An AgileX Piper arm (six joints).
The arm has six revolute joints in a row. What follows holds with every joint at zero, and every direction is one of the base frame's.
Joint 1 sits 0.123 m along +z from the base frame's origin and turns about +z.
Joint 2 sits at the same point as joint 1 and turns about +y.
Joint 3 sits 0.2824 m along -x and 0.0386 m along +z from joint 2 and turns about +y.
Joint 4 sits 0.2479 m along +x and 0.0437 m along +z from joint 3 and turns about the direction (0.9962, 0, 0.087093).
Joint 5 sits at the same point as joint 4 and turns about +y.
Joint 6 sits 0.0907 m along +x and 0.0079 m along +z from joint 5 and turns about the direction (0.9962, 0, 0.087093).
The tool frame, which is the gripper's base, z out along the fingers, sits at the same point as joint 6; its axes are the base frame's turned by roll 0, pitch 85.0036 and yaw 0 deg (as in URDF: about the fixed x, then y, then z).
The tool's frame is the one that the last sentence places.
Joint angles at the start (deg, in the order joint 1, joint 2, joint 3, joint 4, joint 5, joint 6):
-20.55 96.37 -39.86 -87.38 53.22 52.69
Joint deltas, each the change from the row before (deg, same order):
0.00 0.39 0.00 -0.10 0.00 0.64
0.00 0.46 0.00 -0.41 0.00 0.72
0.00 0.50 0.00 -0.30 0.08 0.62
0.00 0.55 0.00 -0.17 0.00 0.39
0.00 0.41 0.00 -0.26 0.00 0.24
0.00 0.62 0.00 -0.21 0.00 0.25
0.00 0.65 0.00 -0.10 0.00 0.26
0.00 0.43 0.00 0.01 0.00 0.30
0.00 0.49 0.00 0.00 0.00 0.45
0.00 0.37 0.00 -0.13 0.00 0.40
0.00 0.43 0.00 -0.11 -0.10 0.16
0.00 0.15 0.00 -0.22 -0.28 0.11
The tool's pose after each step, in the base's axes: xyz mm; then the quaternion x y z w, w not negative. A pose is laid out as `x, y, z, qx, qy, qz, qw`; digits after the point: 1 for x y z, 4 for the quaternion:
231.6, -164.6, 170.2, 0.0442, 0.8628, -0.5012, 0.0483
232.3, -164.9, 168.3, 0.0449, 0.8626, -0.5015, 0.0490
232.9, -165.2, 166.2, 0.0456, 0.8624, -0.5018, 0.0484
233.4, -165.4, 163.7, 0.0452, 0.8630, -0.5011, 0.0465
233.9, -165.6, 161.9, 0.0435, 0.8631, -0.5011, 0.0452
234.5, -165.9, 159.1, 0.0414, 0.8638, -0.5004, 0.0423
235.0, -166.0, 156.0, 0.0401, 0.8647, -0.4991, 0.0389
235.2, -166.1, 153.9, 0.0407, 0.8654, -0.4980, 0.0371
235.4, -166.2, 151.5, 0.0422, 0.8661, -0.4967, 0.0356
235.7, -166.3, 149.8, 0.0428, 0.8664, -0.4962, 0.0349
236.1, -166.4, 147.7, 0.0412, 0.8673, -0.4950, 0.0332
236.7, -166.3, 146.8, 0.0392, 0.8681, -0.4937, 0.0344

